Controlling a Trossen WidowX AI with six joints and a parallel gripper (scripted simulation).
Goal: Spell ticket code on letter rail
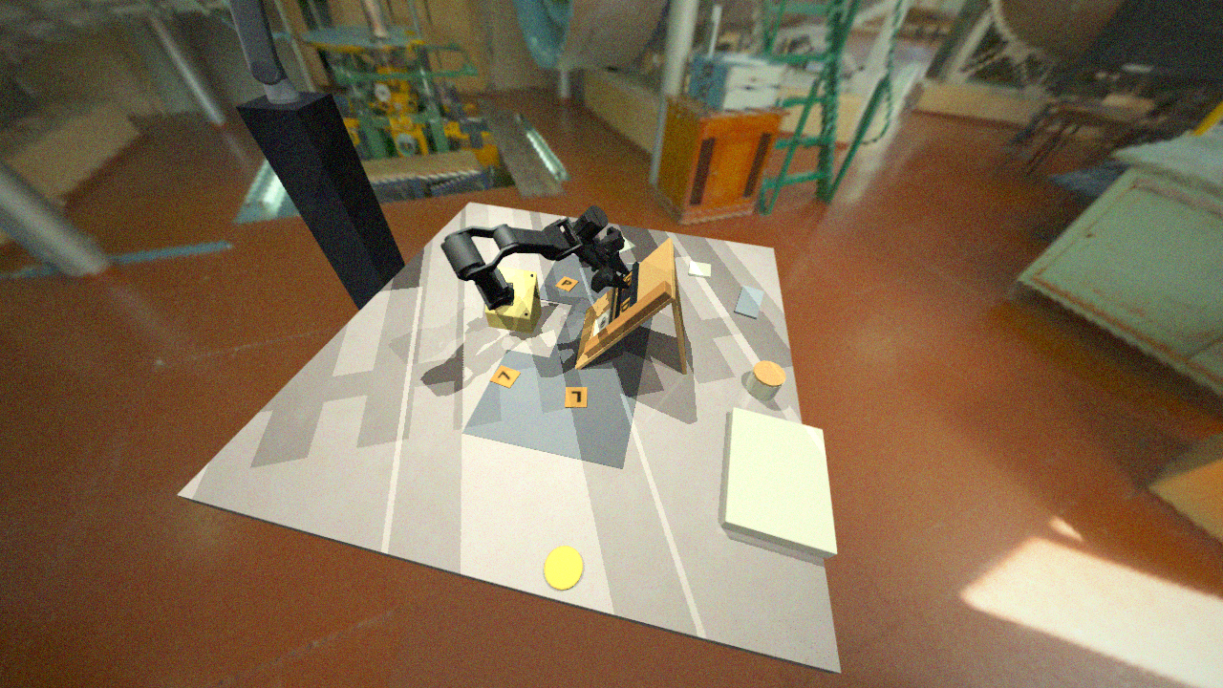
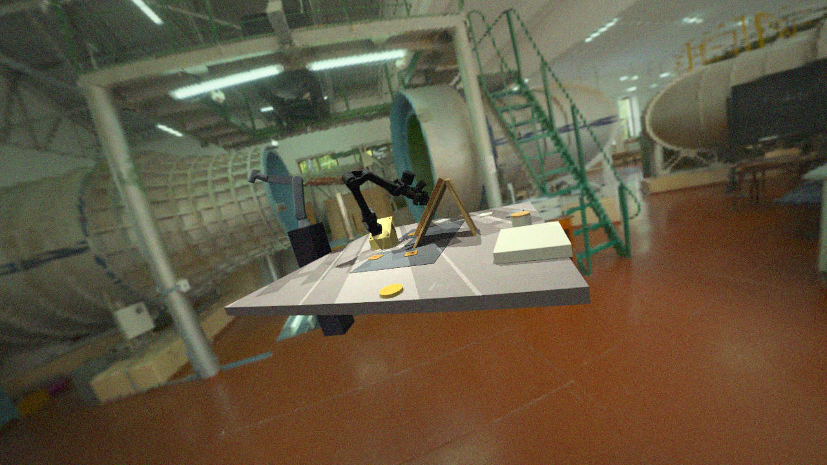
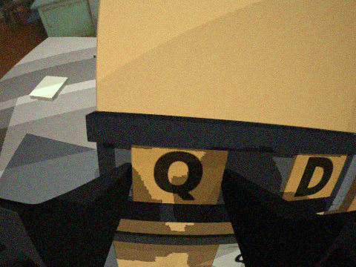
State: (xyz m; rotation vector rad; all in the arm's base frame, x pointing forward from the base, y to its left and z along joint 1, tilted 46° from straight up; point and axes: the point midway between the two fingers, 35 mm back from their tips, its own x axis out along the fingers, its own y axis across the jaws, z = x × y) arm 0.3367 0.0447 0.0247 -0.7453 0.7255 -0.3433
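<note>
My gripper tip is now 90 mm above the white ticket, 80 mm to the left of it and 60 mm past it. Also, from my gripper tip: mat 170 mm below, 150 mm behind, 40 mm to the right; then cream block 450 mm to the right, 350 mm ahead, 150 mm below; then yellow disc 660 mm to the right, 160 mm below, 90 mm behind.
</note>
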